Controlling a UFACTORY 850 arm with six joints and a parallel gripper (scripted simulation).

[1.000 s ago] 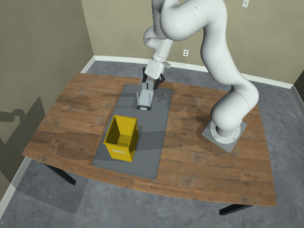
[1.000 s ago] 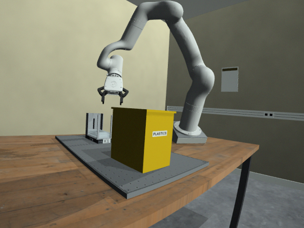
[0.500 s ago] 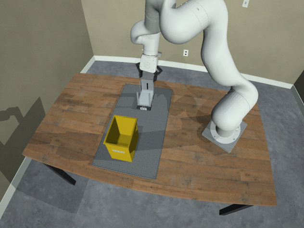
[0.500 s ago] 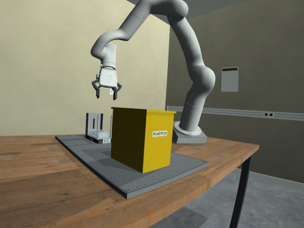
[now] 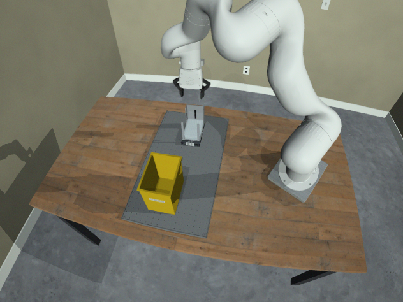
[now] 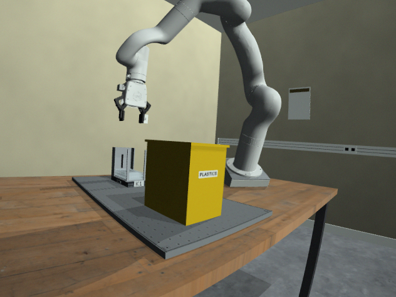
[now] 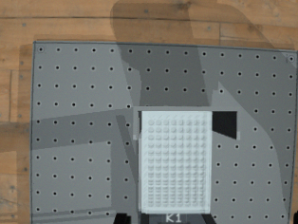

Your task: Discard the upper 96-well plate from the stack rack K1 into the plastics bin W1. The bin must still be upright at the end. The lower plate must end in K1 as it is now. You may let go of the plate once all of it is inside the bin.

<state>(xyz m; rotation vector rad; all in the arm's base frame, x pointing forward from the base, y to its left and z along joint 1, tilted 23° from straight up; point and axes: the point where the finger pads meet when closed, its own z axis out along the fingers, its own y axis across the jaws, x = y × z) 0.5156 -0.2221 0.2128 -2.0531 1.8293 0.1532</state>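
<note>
Now: the white 96-well plate 220 mm below my hand. The rest, counted from my hand: grey rack post: 40 mm behind, 60 mm to the right, 180 mm below; plastics bin W1: 10 mm behind, 390 mm to the left, 170 mm below.
</note>
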